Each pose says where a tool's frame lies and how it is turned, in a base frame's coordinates. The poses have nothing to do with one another.
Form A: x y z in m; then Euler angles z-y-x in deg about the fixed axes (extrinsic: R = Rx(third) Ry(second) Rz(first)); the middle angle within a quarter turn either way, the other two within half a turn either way.
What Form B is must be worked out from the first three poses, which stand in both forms.
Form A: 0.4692 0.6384 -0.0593 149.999 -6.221 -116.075
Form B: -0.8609 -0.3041 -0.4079 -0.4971 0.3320 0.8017 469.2 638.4 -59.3
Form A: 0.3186 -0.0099 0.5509 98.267 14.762 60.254
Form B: -0.1390 0.4592 0.8774 -0.9569 -0.2903 0.0003 318.6 -9.9 550.9
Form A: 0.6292 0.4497 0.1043 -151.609 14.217 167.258
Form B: -0.8528 0.4161 -0.3156 0.4609 0.8838 -0.0801 629.2 449.7 104.3
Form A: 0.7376 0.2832 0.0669 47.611 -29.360 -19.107
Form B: 0.5876 0.8061 0.0706 -0.6437 0.5185 -0.5629 737.6 283.2 66.9
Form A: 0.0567 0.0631 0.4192 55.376 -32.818 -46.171
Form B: 0.4775 0.7920 -0.3804 -0.6916 0.0717 -0.7187 56.7 63.1 419.2
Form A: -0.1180 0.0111 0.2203 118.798 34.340 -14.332
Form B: -0.3978 0.9163 0.0464 -0.7236 -0.3444 0.5982 -118.0 11.1 220.3
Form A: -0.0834 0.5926 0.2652 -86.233 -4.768 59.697
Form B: 0.0655 -0.5082 -0.8587 0.9944 -0.0385 0.0986 -83.4 592.6 265.2
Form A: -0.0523 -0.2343 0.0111 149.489 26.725 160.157
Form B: -0.7695 -0.6091 -0.1921 -0.4535 0.7329 -0.5072 -52.3 -234.3 11.1
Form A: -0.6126 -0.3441 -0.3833 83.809 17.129 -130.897
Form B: 0.1031 -0.6749 -0.7307 -0.9501 0.1507 -0.2732 -612.6 -344.1 -383.3
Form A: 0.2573 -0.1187 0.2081 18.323 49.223 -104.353
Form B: 0.6200 -0.7744 -0.1264 -0.2053 -0.0047 -0.9787 257.3 -118.7 208.1
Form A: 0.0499 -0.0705 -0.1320 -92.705 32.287 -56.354
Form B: -0.0399 -0.5325 0.8455 0.8444 -0.4703 -0.2563 49.9 -70.5 -132.0
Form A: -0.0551 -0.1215 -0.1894 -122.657 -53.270 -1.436
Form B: -0.3227 -0.8525 -0.4112 0.5035 -0.5225 0.6881 -55.1 -121.5 -189.4
